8 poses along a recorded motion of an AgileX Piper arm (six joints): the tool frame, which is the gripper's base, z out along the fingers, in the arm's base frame.
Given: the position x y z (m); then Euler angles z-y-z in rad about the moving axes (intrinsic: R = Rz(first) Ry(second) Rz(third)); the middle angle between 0 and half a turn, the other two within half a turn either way.
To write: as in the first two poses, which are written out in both.
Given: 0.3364 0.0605 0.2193 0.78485 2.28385 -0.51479
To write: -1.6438 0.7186 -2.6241 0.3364 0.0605 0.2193
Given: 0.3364 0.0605 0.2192 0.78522 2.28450 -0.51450
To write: -1.6441 0.7183 -2.6248 0.3364 0.0605 0.2192
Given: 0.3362 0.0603 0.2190 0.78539 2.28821 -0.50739
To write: -1.6543 0.7189 -2.6335 0.3362 0.0603 0.2190
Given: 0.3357 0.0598 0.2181 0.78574 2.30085 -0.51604
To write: -1.6510 0.7051 -2.6377 0.3357 0.0598 0.2181
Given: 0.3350 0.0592 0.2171 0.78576 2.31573 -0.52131
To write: -1.6530 0.6912 -2.6464 0.3350 0.0592 0.2171
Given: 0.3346 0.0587 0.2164 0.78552 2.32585 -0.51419
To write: -1.6667 0.6868 -2.6600 0.3346 0.0587 0.2164
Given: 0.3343 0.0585 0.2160 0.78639 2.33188 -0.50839
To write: -1.6756 0.6848 -2.6692 0.3343 0.0585 0.2160
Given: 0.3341 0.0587 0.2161 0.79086 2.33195 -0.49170
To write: -1.6905 0.6922 -2.6815 0.3341 0.0587 0.2161
